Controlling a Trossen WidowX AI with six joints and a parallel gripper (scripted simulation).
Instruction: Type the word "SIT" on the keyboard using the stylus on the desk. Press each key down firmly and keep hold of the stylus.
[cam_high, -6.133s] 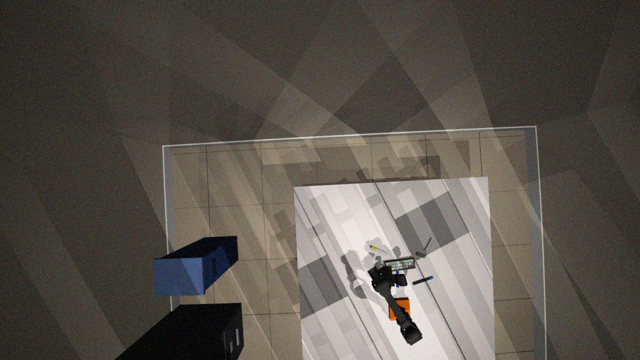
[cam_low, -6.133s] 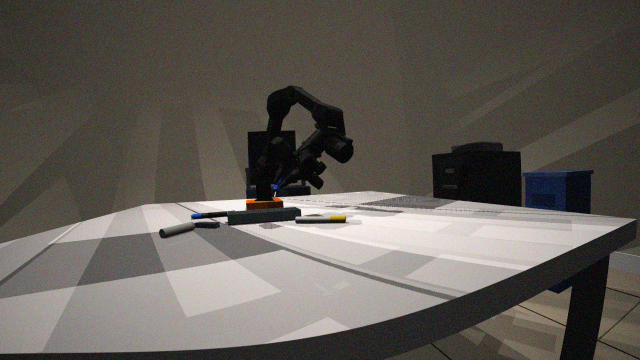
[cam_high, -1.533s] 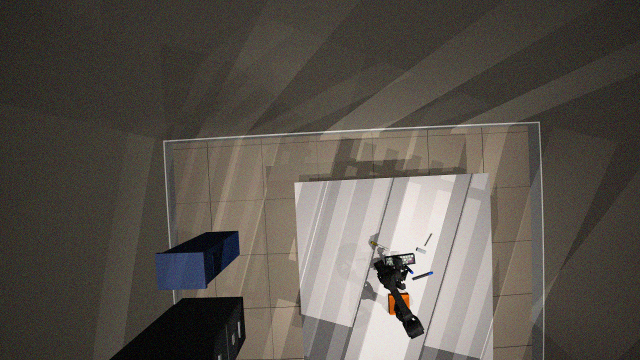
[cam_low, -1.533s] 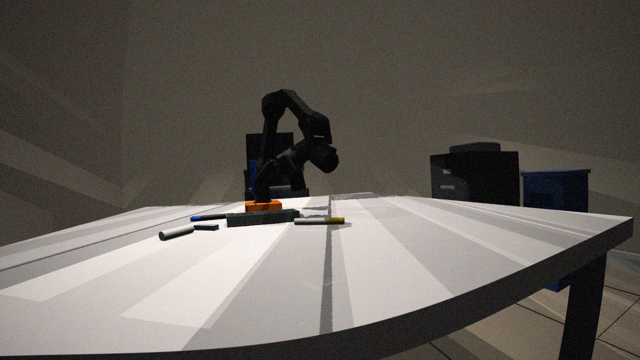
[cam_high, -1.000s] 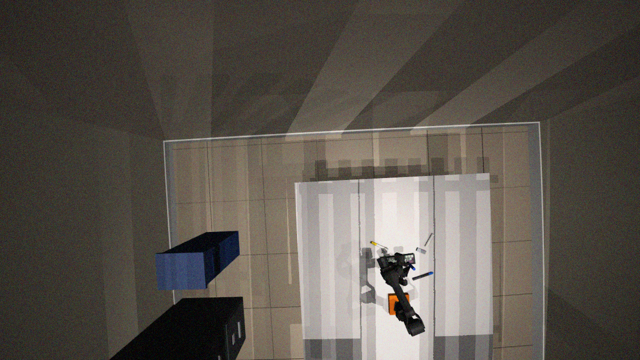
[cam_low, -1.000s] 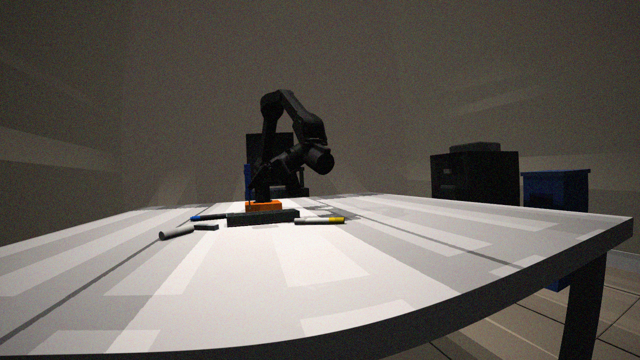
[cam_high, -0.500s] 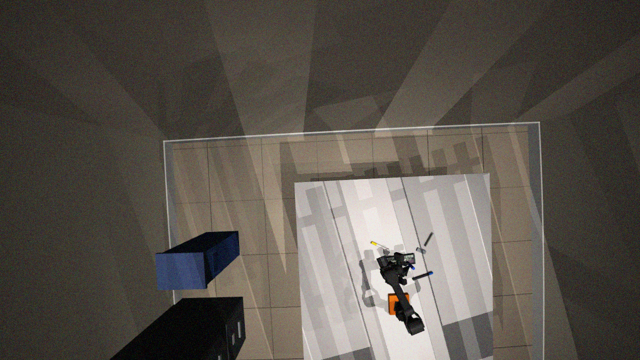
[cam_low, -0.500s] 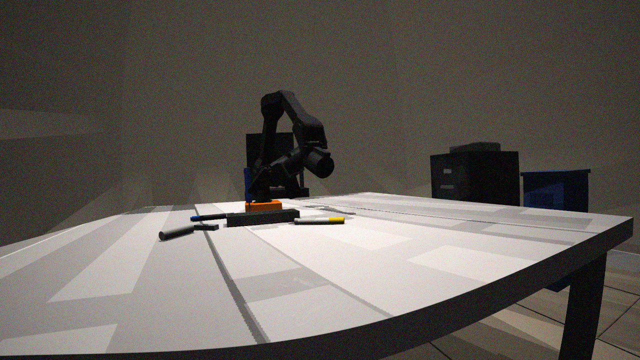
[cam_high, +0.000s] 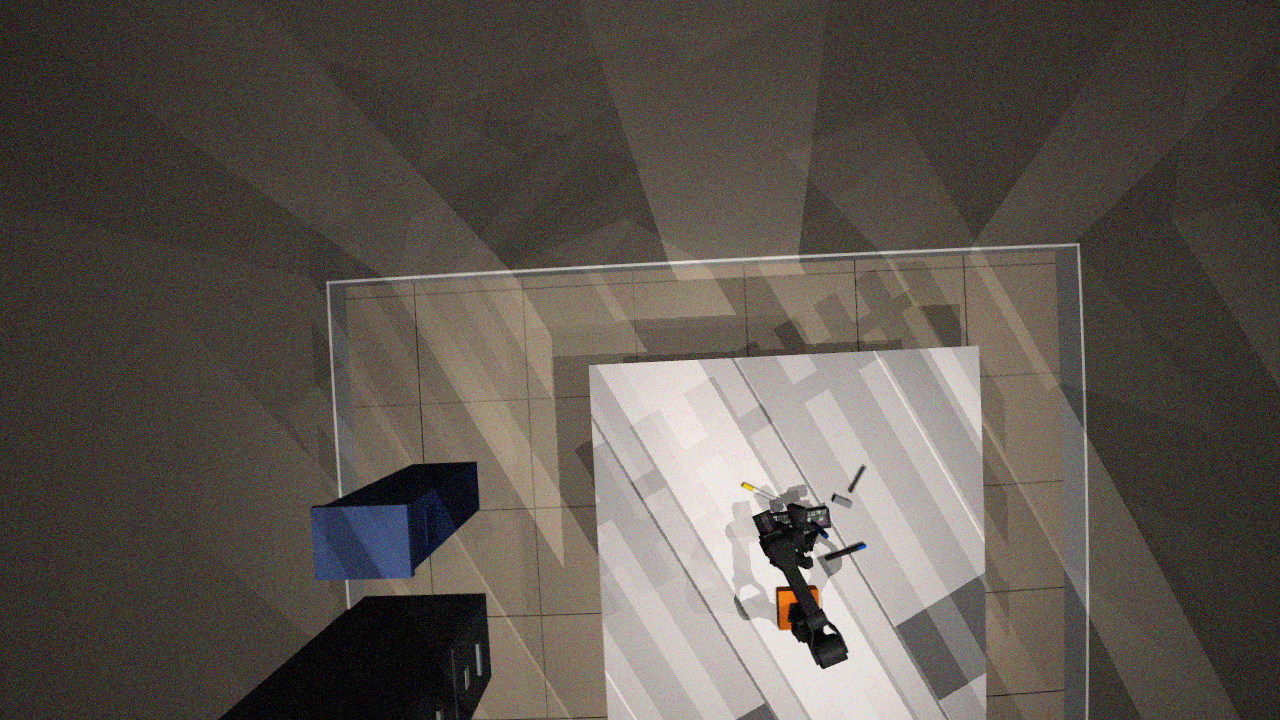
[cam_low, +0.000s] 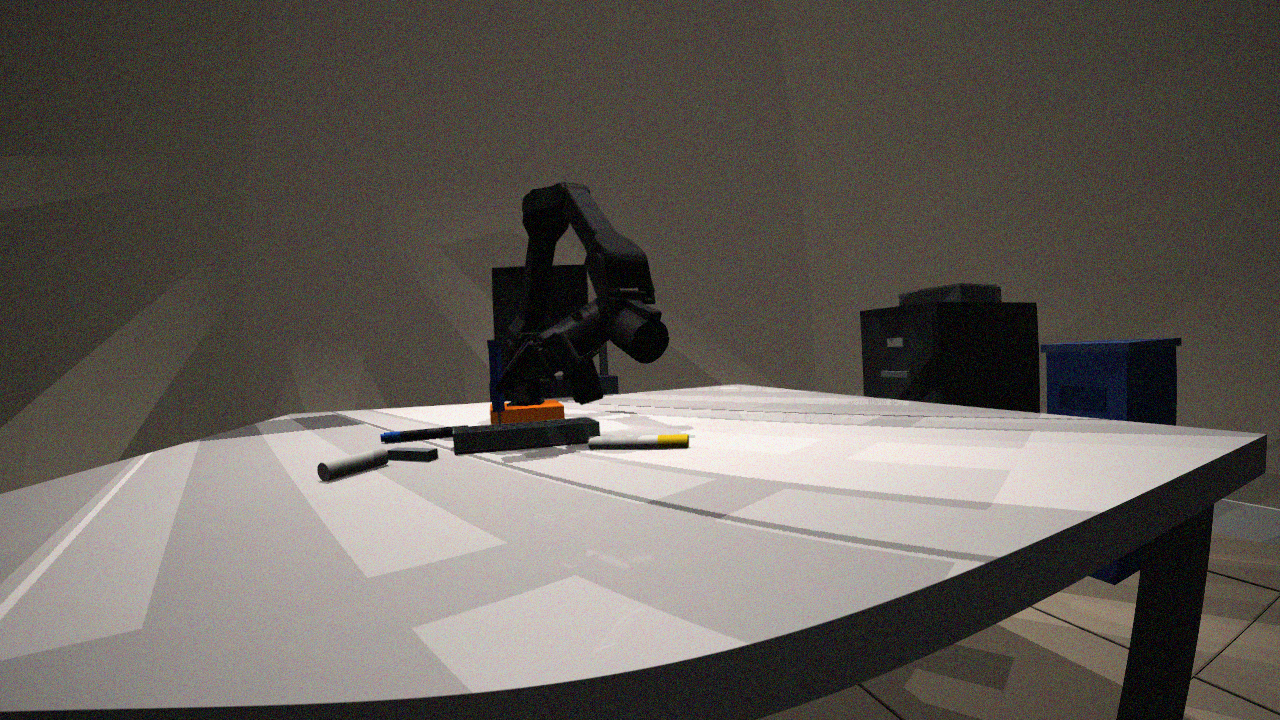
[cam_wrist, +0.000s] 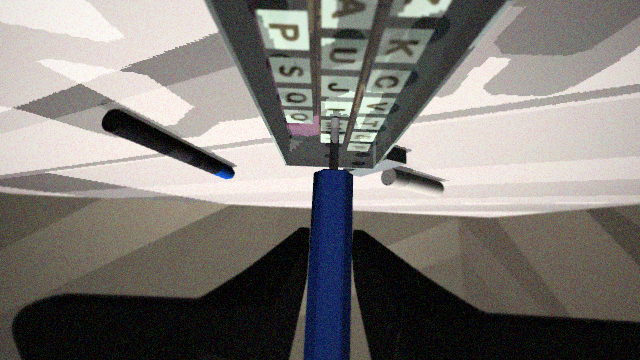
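Right now my gripper tip is 7 cm short of the grey block, 10 cm to the left of it and 7 cm above it. Also, from my gripper tip: yellow-tipped marker 7 cm ahead, 19 cm to the left, 7 cm below; white stylus tip 5 cm below; blue stylus 2 cm below.
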